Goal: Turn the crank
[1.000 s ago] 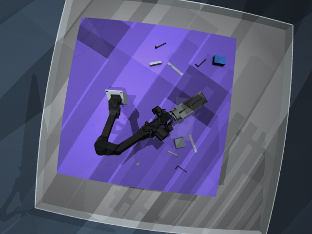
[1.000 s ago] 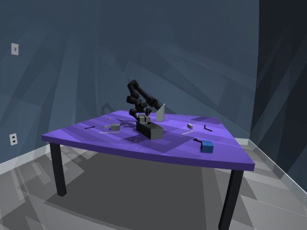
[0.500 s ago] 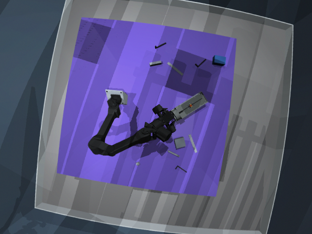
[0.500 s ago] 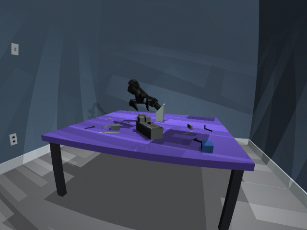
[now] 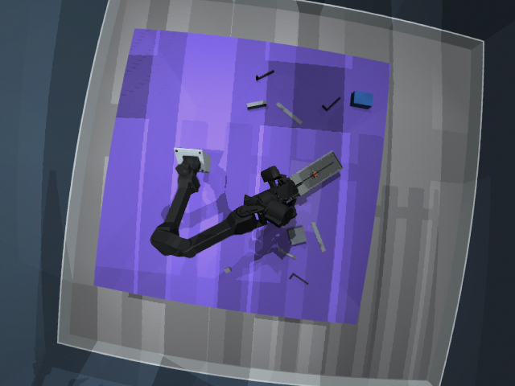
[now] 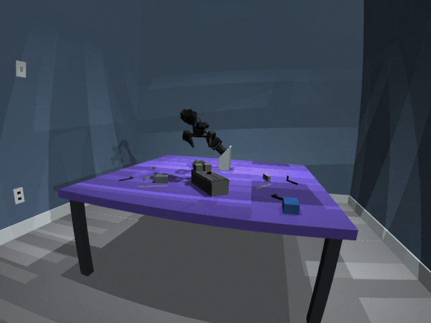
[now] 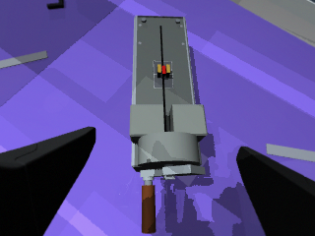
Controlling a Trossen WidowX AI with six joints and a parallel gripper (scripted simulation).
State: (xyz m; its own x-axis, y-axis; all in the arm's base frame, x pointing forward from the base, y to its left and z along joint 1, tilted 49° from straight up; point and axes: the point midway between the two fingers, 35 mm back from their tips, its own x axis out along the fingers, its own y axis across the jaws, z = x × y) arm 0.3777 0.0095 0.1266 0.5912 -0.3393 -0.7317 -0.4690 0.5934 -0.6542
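Right now the brown crank handle is 50 mm behind my gripper tip, 20 mm to the right of it and 120 mm below it. Also, from my gripper tip: dark block: 150 mm behind, 380 mm to the left, 180 mm below; then red pointer: 120 mm ahead, 70 mm to the left, 110 mm below; then grey block: 70 mm ahead, 210 mm to the right, 180 mm below.
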